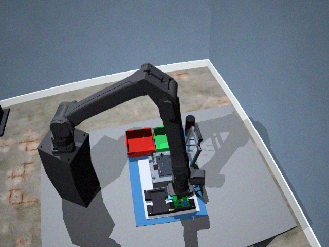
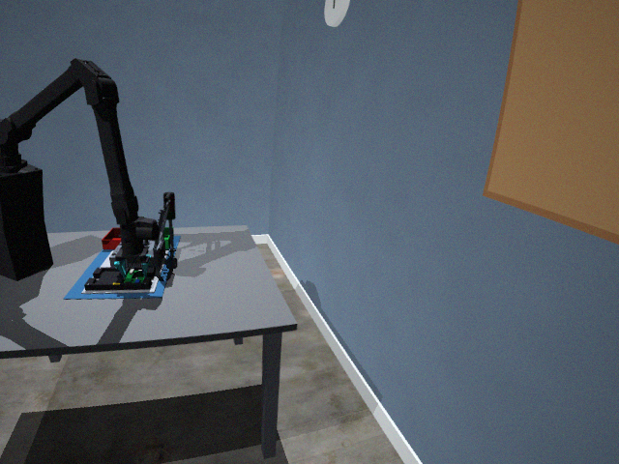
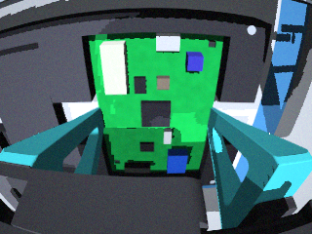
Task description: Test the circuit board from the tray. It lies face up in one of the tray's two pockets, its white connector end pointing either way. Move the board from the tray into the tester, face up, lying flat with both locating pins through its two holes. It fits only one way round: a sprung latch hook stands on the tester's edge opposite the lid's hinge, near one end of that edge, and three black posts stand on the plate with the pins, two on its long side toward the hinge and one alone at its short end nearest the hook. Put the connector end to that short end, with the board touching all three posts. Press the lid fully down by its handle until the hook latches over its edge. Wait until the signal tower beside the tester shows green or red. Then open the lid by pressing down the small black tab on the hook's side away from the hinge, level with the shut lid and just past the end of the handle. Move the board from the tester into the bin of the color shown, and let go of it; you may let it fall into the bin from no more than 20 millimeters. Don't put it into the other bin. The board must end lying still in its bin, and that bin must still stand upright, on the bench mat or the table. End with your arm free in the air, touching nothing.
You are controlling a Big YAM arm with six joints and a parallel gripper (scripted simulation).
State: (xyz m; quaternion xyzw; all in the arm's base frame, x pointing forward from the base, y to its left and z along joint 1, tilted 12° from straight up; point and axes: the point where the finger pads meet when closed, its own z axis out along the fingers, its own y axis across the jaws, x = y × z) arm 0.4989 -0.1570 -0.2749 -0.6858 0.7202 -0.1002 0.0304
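Now: the black latch hook 23 cm to the left of my hand, 9 cm behind it and 6 cm above it. Round my hand: green circuit board: right at my hand; then clear lid: 16 cm to the left, 16 cm above, 9 cm ahead; then green bin: 37 cm to the left, 3 cm ahead, 1 cm below.
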